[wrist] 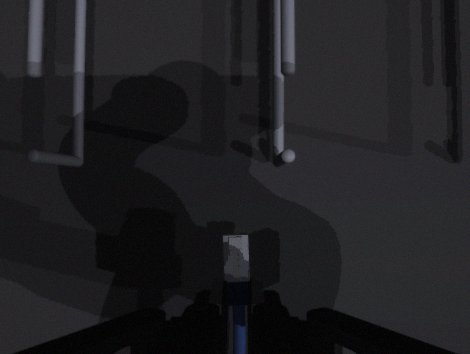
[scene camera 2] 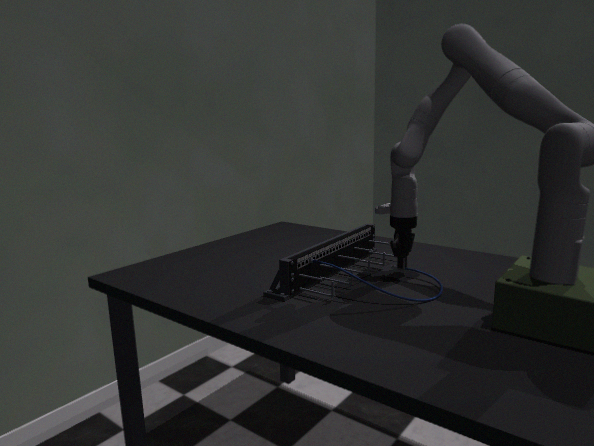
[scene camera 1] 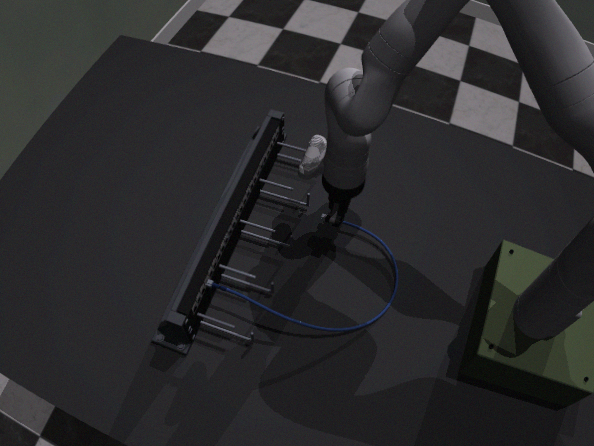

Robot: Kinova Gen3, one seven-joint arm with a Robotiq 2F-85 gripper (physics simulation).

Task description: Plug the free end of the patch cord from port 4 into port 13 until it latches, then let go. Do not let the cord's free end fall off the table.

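Frame: origin at the arm's base, x left, y back, z up, level; millimetres.
Seen in the pictures: gripper, fingertip midpoint: [wrist: 238,300] [scene camera 2: 402,269] [scene camera 1: 337,221]; arm's base at its link origin: [scene camera 2: 552,276] [scene camera 1: 535,314].
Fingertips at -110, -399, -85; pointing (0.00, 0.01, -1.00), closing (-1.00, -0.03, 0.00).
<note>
Pixels of each thing's top centre, then the offset from my fingertips to it, as dx, dy, dz. "pt": a spot on its surface instead. Level surfaces: height alone.
- black patch panel at its top centre: [scene camera 1: 245,210] [scene camera 2: 342,241] +85, -152, +82
- clear plug tip at a spot on its surface: [wrist: 236,257] [scene camera 1: 326,216] pt +1, -22, +8
- dark table at its surface level: dz -19
The black patch panel [scene camera 1: 227,220] [scene camera 2: 287,275] stands upright on the table. The blue patch cord [scene camera 1: 396,272] [scene camera 2: 441,290] [wrist: 239,340] has one end in a port near the panel's near end and loops out over the table. My gripper [scene camera 1: 334,218] [scene camera 2: 401,267] [wrist: 238,300] points down and is shut on the cord's free-end plug. The clear plug tip [scene camera 1: 324,216] [wrist: 236,257] sticks out of the fingers toward the panel, apart from it and beyond the ends of the rods. Port numbers are too small to read, so port 13 cannot be told apart.
Thin metal rods [scene camera 1: 257,198] [scene camera 2: 312,291] [wrist: 79,100] stick out from the panel's port side in pairs, some with upturned ends. A green base block [scene camera 1: 520,260] [scene camera 2: 540,310] carries the arm at the right. The dark table [scene camera 1: 100,150] [scene camera 2: 200,265] ends beyond the panel.
</note>
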